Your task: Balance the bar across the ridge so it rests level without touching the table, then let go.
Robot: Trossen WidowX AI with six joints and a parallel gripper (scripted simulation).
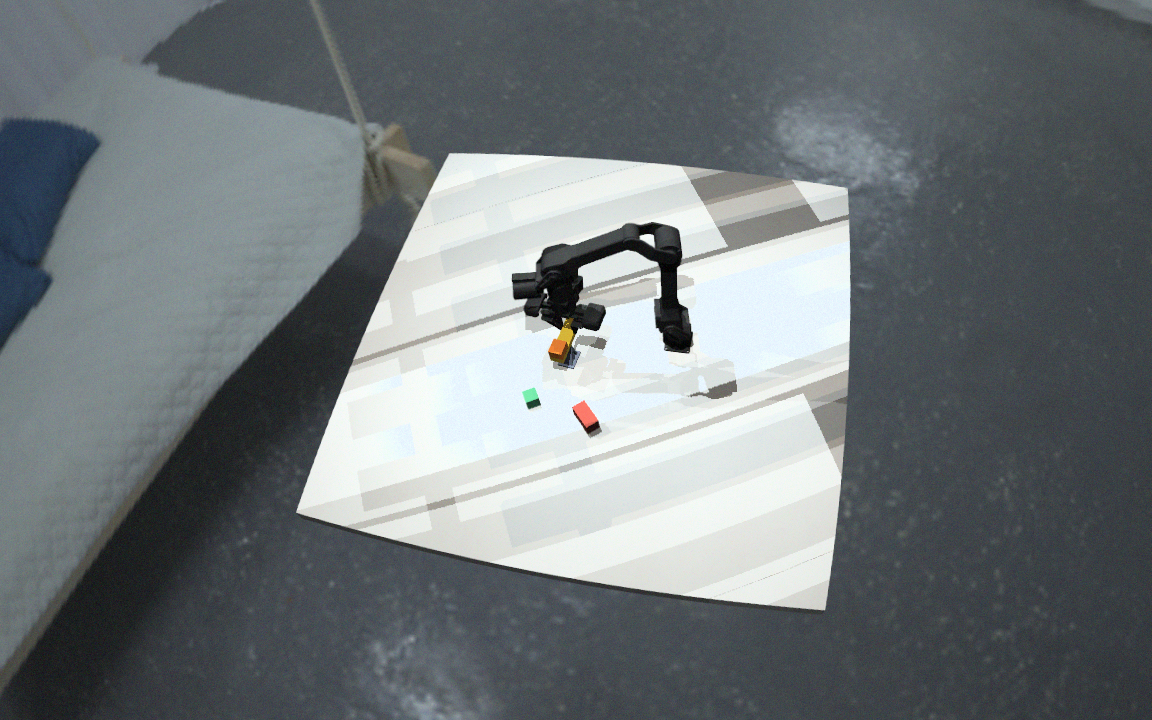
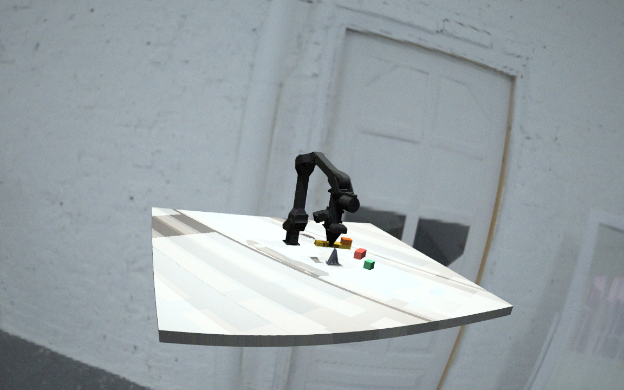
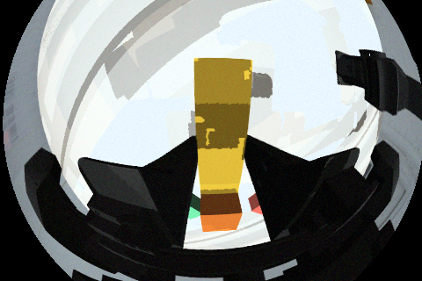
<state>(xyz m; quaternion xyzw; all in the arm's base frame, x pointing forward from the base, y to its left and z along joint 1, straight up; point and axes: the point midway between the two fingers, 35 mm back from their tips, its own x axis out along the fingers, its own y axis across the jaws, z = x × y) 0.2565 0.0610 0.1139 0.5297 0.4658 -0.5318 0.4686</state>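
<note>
Right now my gripper tip is 40 mm to the right of the yellow bar, 10 mm below it and 10 mm short of it. Also, from my gripper tip: green block 160 mm to the left, 60 mm below, 60 mm ahead; red block 190 mm to the left, 80 mm behind, 60 mm below.
</note>
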